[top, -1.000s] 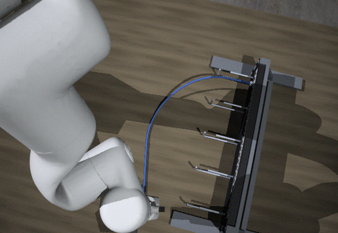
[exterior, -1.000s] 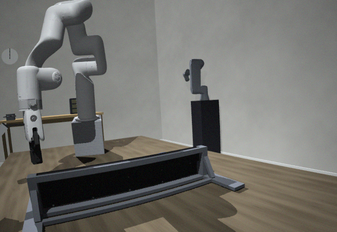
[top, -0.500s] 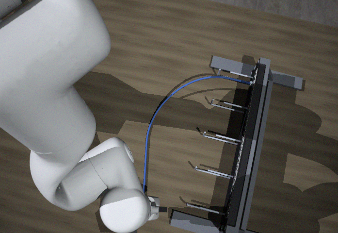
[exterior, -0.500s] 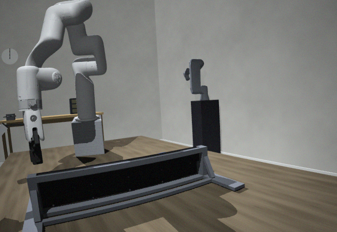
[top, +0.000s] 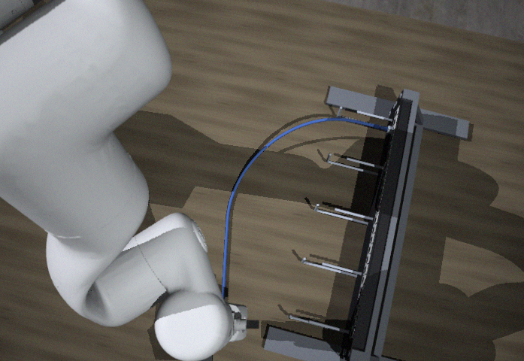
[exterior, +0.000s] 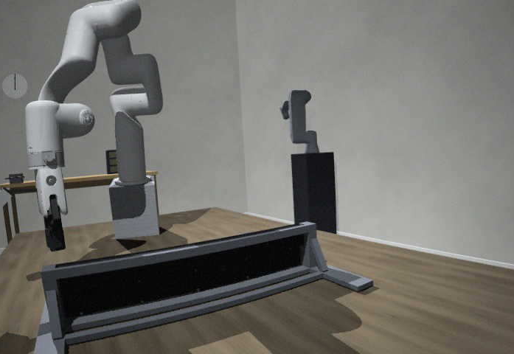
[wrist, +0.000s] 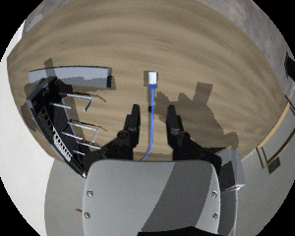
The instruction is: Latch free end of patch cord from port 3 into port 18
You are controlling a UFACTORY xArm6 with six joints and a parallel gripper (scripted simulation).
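My gripper is now 1 cm short of the plug, 2 cm to the left of it and 9 cm above it.
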